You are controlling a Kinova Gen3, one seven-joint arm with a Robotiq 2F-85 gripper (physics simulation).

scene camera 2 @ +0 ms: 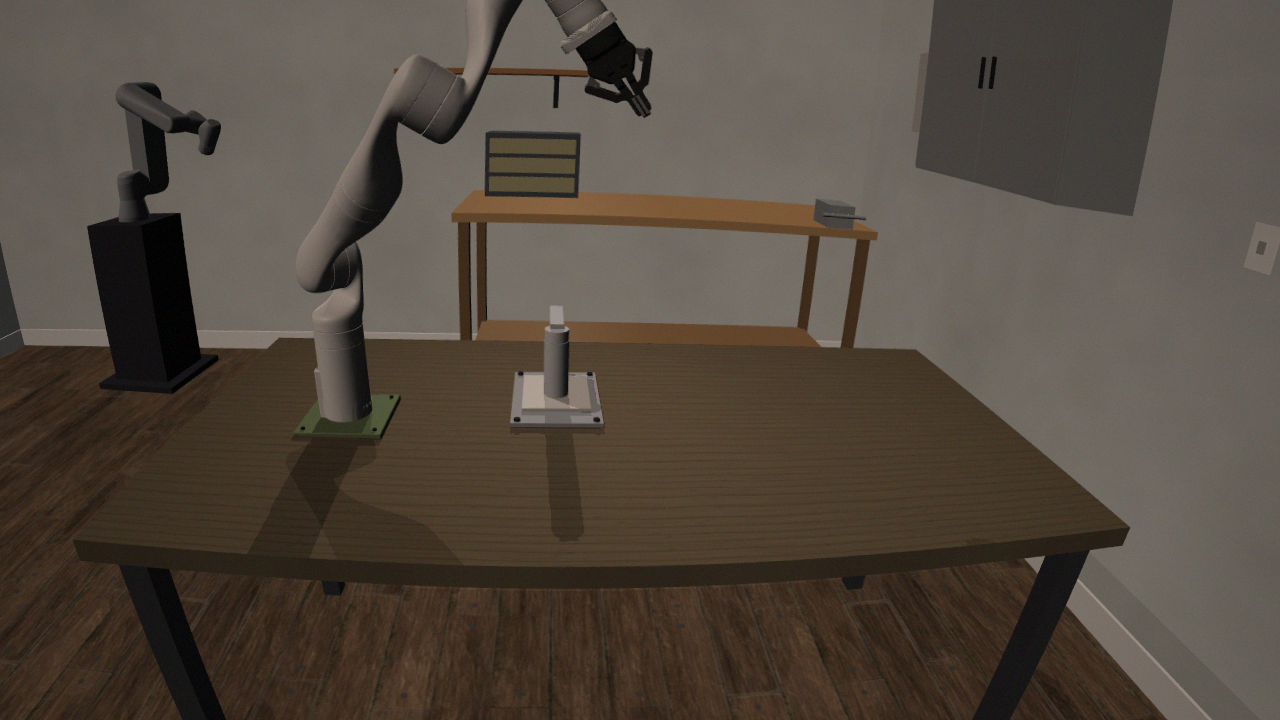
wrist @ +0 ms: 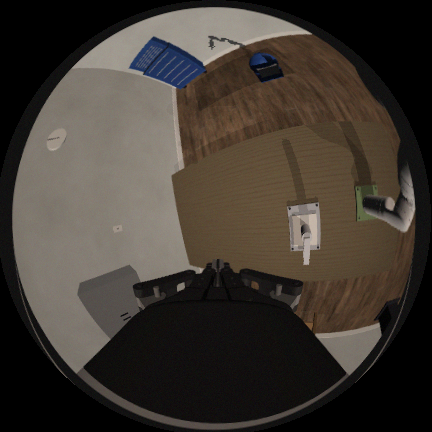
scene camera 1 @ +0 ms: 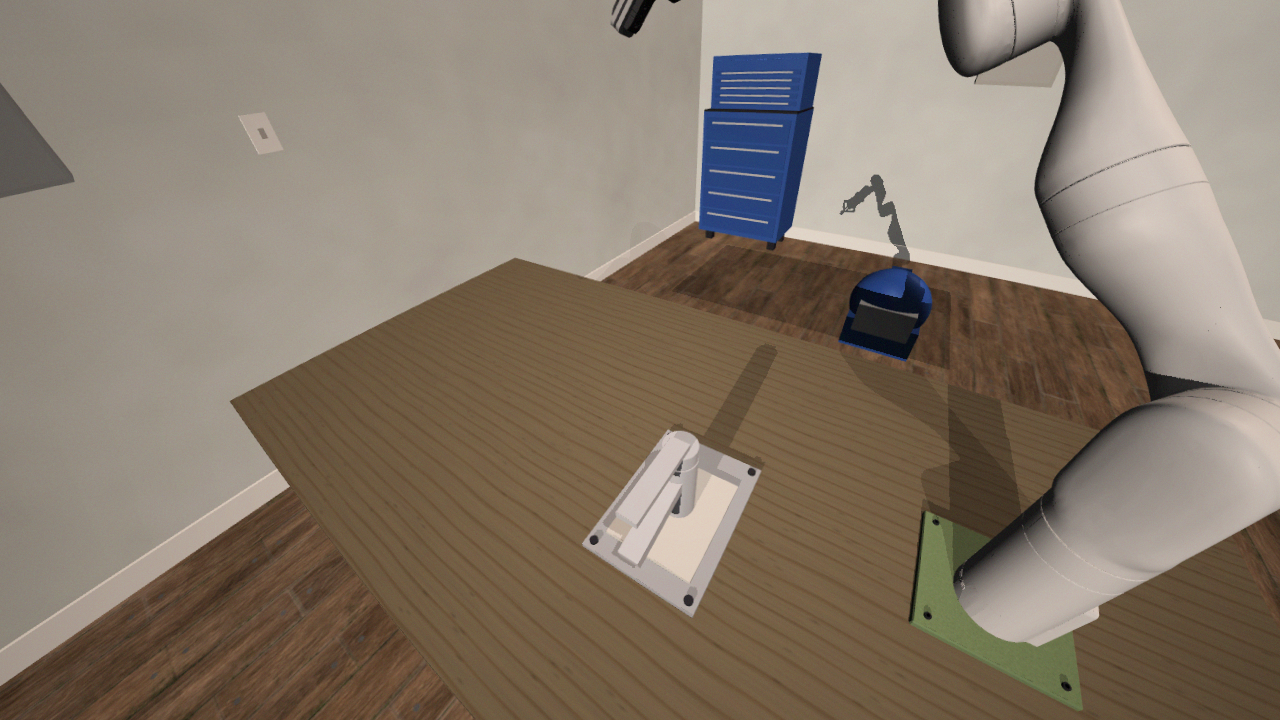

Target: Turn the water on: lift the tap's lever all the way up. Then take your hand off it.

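Pixels of known places: gripper, between the fingertips: (scene camera 2: 647, 115) (wrist: 217, 265) (scene camera 1: 620, 31); arm's base, origin of its link: (scene camera 2: 348, 411) (wrist: 368, 203) (scene camera 1: 994, 599).
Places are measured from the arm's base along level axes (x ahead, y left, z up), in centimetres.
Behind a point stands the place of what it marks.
Note:
The tap has an upright grey column (scene camera 1: 688, 488) @[y 12.9, x 36.6, z 7.7 cm] (scene camera 2: 555, 362) @[y 9.4, x 38.8, z 8.0 cm] on a pale base plate (scene camera 1: 721, 538) @[y 12.5, x 31.1, z 0.0 cm] (scene camera 2: 556, 420) @[y 1.1, x 39.7, z 0.0 cm]. Its lever (scene camera 1: 655, 483) @[y 18.5, x 37.6, z 14.8 cm] (scene camera 2: 556, 316) @[y 16.6, x 38.2, z 14.8 cm] (wrist: 306, 251) @[y 17.6, x 38.2, z 14.8 cm] is a flat light bar from the column's top, roughly parallel to the spout (scene camera 1: 650, 528) @[y 20.2, x 37.2, z 7.7 cm] below it in scene camera 1. Scene camera 2 sees the lever nearly end-on; its exact tilt is hard to tell. My gripper (scene camera 2: 642, 110) @[y 2.1, x 53.0, z 54.5 cm] (wrist: 217, 265) @[y 2.1, x 53.0, z 54.5 cm] is shut and empty, high above the tap and to its right in scene camera 2, well apart from the lever. In scene camera 1, part of it shows at the top edge.
The tap stands on the wooden table (scene camera 1: 429, 358) @[y 15.7, x 106.5, z -0.8 cm] (scene camera 2: 760, 465) @[y -11.5, x 75.2, z -0.8 cm] (wrist: 230, 210) @[y 2.1, x 81.8, z -0.8 cm]. My arm's green mounting plate (scene camera 1: 993, 658) @[y 7.2, x -0.4, z 0.0 cm] (scene camera 2: 386, 416) @[y -1.4, x 8.2, z 0.1 cm] (wrist: 359, 212) @[y 4.2, x 6.2, z 0.1 cm] is beside it. A grey wall cabinet (scene camera 2: 1029, 98) (wrist: 107, 295) hangs on the wall. A workbench (scene camera 2: 680, 210) stands behind the table.

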